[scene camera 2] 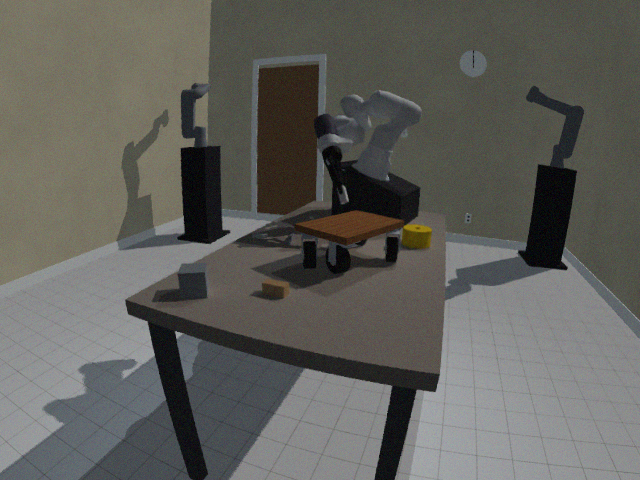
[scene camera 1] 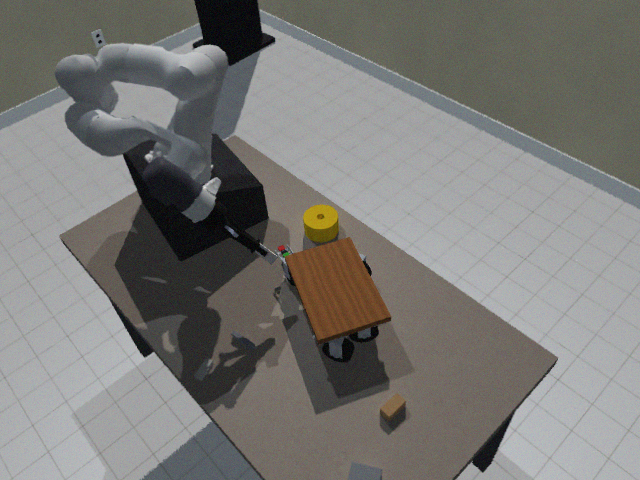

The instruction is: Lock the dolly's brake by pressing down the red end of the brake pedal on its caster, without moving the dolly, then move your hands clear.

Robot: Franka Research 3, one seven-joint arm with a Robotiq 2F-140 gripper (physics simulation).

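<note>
Through scene camera 1 I can see a yellow cylinder (scene camera 1: 321, 224), a dolly (scene camera 1: 334, 283) and my gripper (scene camera 1: 274, 260). Scene camera 2 gives me a grey block (scene camera 2: 193, 277). It also shows me my gripper (scene camera 2: 344, 202), and the dolly (scene camera 2: 350, 229) is visible there too.
</note>
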